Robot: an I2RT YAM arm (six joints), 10 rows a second.
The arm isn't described. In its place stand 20 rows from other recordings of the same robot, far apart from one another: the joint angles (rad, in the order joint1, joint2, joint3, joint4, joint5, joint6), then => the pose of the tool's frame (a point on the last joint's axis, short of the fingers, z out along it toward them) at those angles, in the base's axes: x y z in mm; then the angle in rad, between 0 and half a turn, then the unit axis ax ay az.
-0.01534 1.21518 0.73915 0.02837 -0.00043 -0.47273 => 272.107, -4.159, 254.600, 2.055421, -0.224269, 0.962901, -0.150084
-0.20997 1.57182 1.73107 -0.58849 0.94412 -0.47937 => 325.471, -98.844, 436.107, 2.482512, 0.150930, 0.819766, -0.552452
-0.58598 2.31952 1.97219 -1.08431 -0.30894 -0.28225 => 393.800, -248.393, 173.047, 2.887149, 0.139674, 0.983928, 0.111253
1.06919 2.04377 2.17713 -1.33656 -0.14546 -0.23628 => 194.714, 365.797, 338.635, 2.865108, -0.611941, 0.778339, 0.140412
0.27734 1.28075 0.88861 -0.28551 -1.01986 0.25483 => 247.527, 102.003, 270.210, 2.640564, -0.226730, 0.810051, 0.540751
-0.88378 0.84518 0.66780 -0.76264 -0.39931 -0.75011 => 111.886, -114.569, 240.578, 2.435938, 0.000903, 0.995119, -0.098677
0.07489 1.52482 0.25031 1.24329 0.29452 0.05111 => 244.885, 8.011, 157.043, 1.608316, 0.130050, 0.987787, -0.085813
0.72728 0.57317 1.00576 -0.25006 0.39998 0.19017 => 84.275, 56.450, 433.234, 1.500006, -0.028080, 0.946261, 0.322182
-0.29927 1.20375 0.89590 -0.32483 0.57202 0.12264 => 243.467, -95.286, 281.403, 2.297130, 0.333157, 0.888077, -0.316743
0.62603 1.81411 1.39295 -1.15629 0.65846 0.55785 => 281.028, 176.317, 222.167, 2.784119, -0.033867, 0.961010, -0.274433
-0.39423 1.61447 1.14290 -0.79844 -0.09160 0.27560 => 286.982, -115.860, 214.865, 2.836228, 0.321904, 0.946059, 0.036743
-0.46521 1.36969 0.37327 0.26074 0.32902 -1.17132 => 200.921, -113.724, 126.825, 2.811782, -0.252905, 0.881038, -0.399764
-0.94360 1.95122 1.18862 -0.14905 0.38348 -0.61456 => 225.234, -333.436, 148.167, 2.942509, 0.214026, 0.910706, -0.353281
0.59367 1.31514 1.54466 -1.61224 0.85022 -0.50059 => 177.752, 87.689, 387.317, 2.932106, -0.441185, 0.799096, -0.408413
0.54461 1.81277 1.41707 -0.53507 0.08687 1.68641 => 341.875, 203.467, 242.938, 2.789346, 0.532197, 0.802985, 0.268295
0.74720 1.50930 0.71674 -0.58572 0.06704 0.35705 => 177.283, 160.981, 137.150, 2.942706, -0.190616, 0.981416, 0.022088
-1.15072 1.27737 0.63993 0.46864 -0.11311 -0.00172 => 119.515, -257.720, 250.252, 1.944346, 0.464838, 0.799290, -0.380868
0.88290 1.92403 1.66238 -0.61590 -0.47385 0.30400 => 261.122, 343.328, 274.500, 2.839814, -0.341249, 0.863268, 0.371910
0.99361 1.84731 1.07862 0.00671 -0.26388 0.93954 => 204.099, 330.460, 165.468, 2.896848, -0.076956, 0.916466, 0.392642
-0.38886 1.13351 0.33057 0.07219 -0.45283 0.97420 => 191.422, -61.598, 147.328, 2.487305, 0.516863, 0.790608, 0.328316
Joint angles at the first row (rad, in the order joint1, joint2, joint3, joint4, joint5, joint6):
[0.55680, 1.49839, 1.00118, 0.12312, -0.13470, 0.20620]
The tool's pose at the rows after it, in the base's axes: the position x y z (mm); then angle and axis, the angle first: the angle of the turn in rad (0 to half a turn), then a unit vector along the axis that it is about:
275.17, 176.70, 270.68, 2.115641, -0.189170, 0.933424, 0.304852
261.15, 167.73, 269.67, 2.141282, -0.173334, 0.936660, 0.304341
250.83, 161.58, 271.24, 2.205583, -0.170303, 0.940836, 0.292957
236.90, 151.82, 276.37, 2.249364, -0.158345, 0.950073, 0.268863
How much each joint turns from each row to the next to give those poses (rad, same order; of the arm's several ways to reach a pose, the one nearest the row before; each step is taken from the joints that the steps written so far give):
[0.00005, -0.07393, -0.06698, -0.02302, 0.00586, 0.03713]
[-0.00002, -0.06458, -0.04733, -0.03907, 0.00569, 0.02817]
[-0.00018, -0.04345, 0.00009, -0.10983, -0.00818, 0.00692]
[0.00020, -0.06474, -0.00146, -0.12341, 0.02781, 0.00692]

